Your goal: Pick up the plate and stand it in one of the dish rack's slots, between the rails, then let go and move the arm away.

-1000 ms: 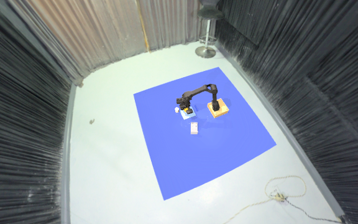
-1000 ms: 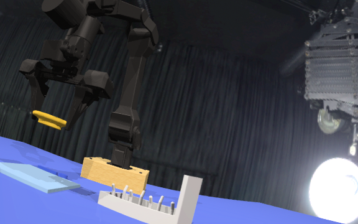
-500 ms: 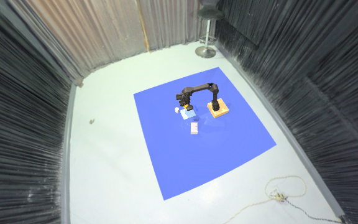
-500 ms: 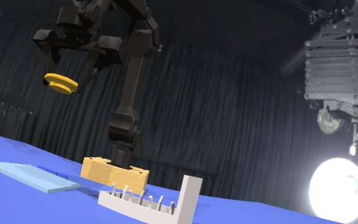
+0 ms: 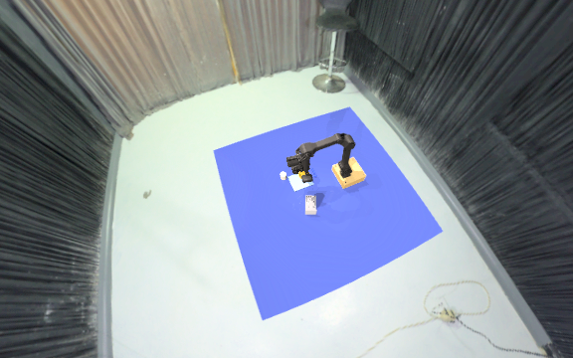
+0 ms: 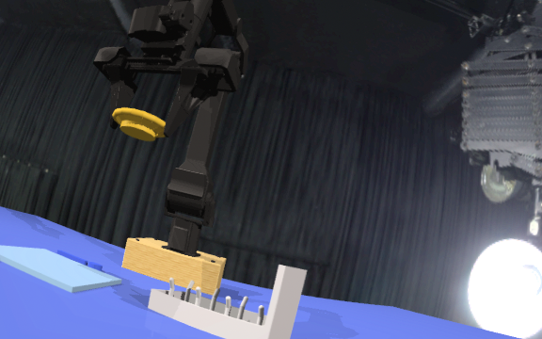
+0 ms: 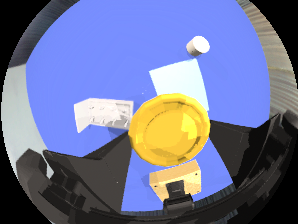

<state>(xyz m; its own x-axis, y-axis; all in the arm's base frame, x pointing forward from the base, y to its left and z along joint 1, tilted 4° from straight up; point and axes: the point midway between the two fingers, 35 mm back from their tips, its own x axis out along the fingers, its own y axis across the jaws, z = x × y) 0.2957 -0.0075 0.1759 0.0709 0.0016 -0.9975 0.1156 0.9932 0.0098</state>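
Right now my gripper tip is 16 cm above the dish rack and 14 cm to the right of it. The rest, counted from my gripper tip: yellow plate: 1 cm above; then small white cup: 16 cm below, 13 cm to the right, 11 cm ahead; then light blue flat pad: 18 cm below, 7 cm to the right.
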